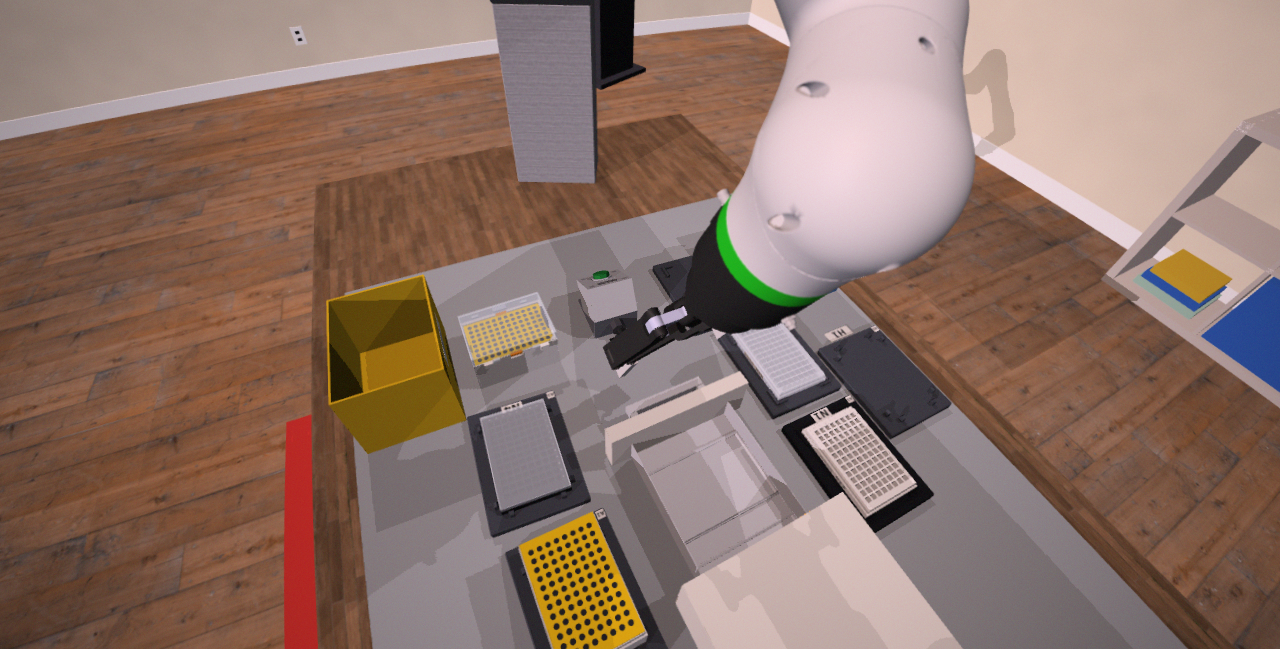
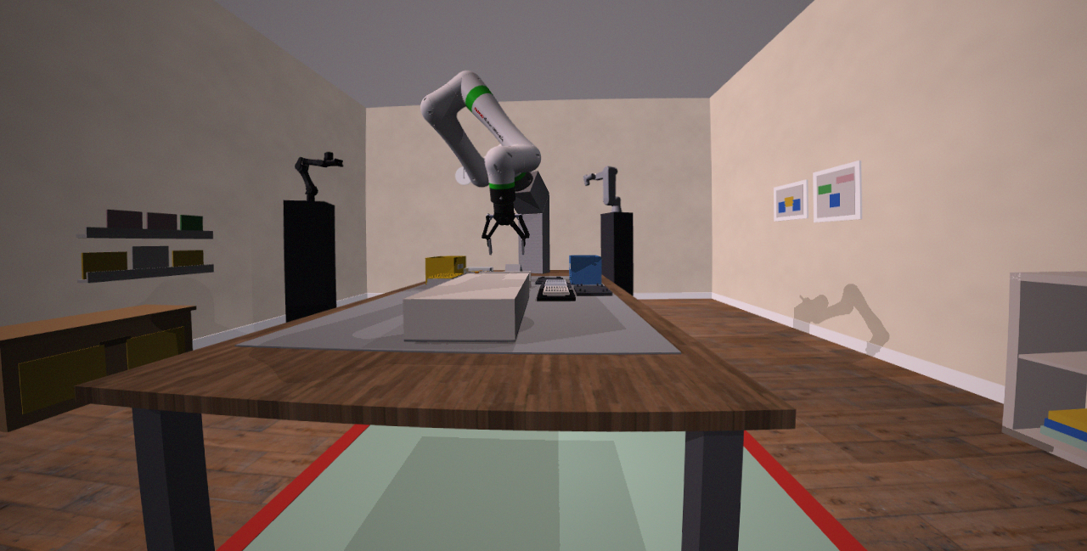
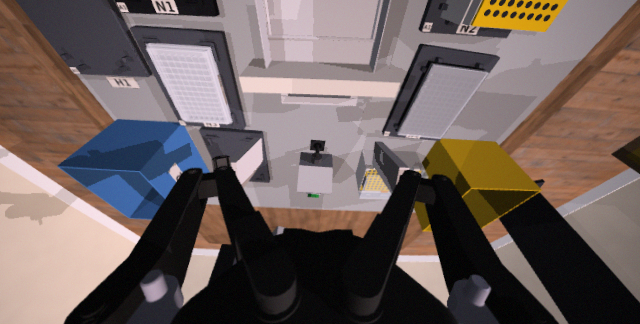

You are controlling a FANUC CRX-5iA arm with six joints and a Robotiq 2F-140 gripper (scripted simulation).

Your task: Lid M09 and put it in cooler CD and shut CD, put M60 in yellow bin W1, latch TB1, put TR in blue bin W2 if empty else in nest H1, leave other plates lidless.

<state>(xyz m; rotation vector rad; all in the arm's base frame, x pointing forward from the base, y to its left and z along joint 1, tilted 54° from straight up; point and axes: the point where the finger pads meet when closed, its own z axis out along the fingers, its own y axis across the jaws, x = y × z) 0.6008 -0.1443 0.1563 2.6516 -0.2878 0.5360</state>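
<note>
The lid lies 8 cm behind my hand, 17 cm to the right of it and 13 cm below it. Also, from my hand: cooler drawer: 15 cm ahead, 6 cm to the right, 13 cm below; nest N4: 8 cm behind, 17 cm to the right, 15 cm below; green key DONE: 21 cm behind, 9 cm to the left, 9 cm below.
</note>
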